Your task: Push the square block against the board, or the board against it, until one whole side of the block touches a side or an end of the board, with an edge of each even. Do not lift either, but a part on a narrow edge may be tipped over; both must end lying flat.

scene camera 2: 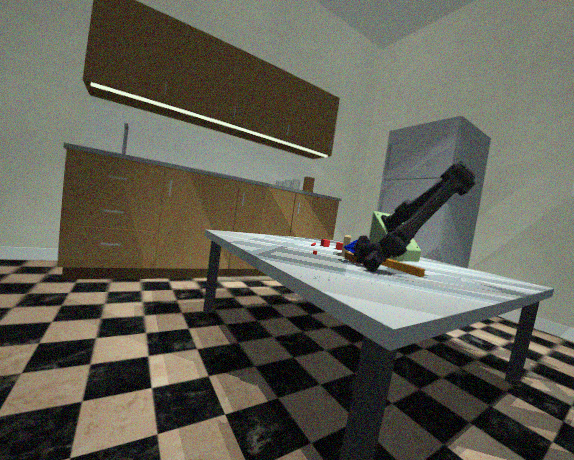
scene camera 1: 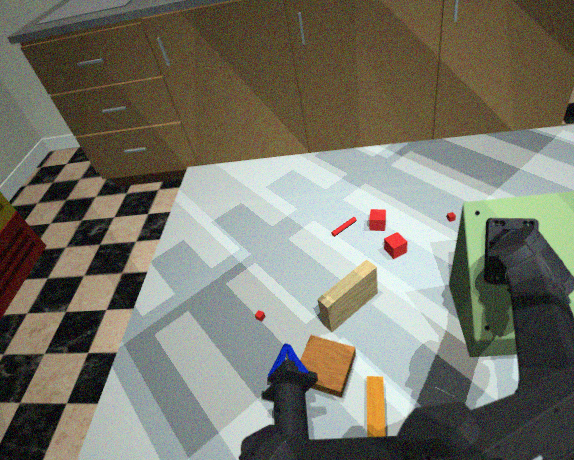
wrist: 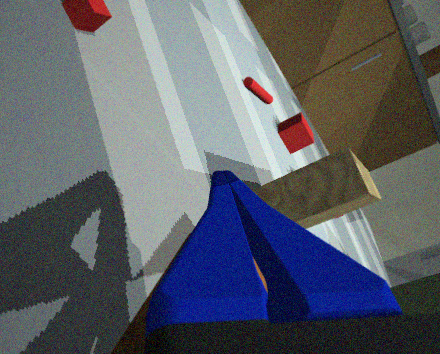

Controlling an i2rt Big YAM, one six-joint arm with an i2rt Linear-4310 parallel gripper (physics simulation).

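Places are measured from the arm's base along level axes (x ahead, y left, z up), in millimetres.
Where they show: gripper, fingertip midpoint: [scene camera 2: 344, 247] [scene camera 1: 287, 344] [wrist: 220, 183]; arm's base, origin of the base link: [scene camera 2: 389, 225] [scene camera 1: 509, 250].
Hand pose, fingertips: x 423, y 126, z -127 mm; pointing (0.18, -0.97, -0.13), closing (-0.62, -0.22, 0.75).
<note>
Things, the pixels of their top centre, and the offset from my fingertips.
- square brown block, middle of its top: [scene camera 1: 324, 361] [scene camera 2: 359, 254] 76 mm back, 22 mm left, 24 mm down
- pale wooden board, middle of its top: [wrist: 368, 179] [scene camera 1: 347, 282] [scene camera 2: 347, 236] 123 mm back, 124 mm right, 42 mm up
- orange wooden bar, middle of its top: [scene camera 1: 376, 436] [scene camera 2: 399, 262] 173 mm back, 159 mm left, 24 mm down
- red rod, middle of its top: [wrist: 263, 89] [scene camera 1: 343, 224] 103 mm back, 381 mm right, 41 mm down
- small red cube, middle of its top: [scene camera 1: 259, 313] 85 mm ahead, 98 mm right, 39 mm down
The square brown block [scene camera 1: 328, 365] [scene camera 2: 350, 257] lies flat; in the wrist view part of the block [wrist: 134, 332] shows behind the fingers. A pale wooden board [scene camera 1: 348, 295] [scene camera 2: 347, 240] [wrist: 320, 187] stands on a narrow edge beyond the block, with a small gap between them, turned at an angle to it. My gripper [scene camera 1: 287, 347] [scene camera 2: 352, 245] [wrist: 220, 183] is shut and empty, low beside the block's left side in scene camera 1. Whether it touches the block cannot be told.
An orange wooden bar [scene camera 1: 376, 406] [scene camera 2: 407, 267] lies flat right of the block, apart from it. Red cubes [scene camera 1: 377, 220] [scene camera 1: 395, 245] and a red rod [scene camera 1: 344, 226] [wrist: 258, 90] lie beyond the board. A small red cube [scene camera 1: 260, 315] lies at left. A green box [scene camera 1: 461, 295] stands at right.
</note>
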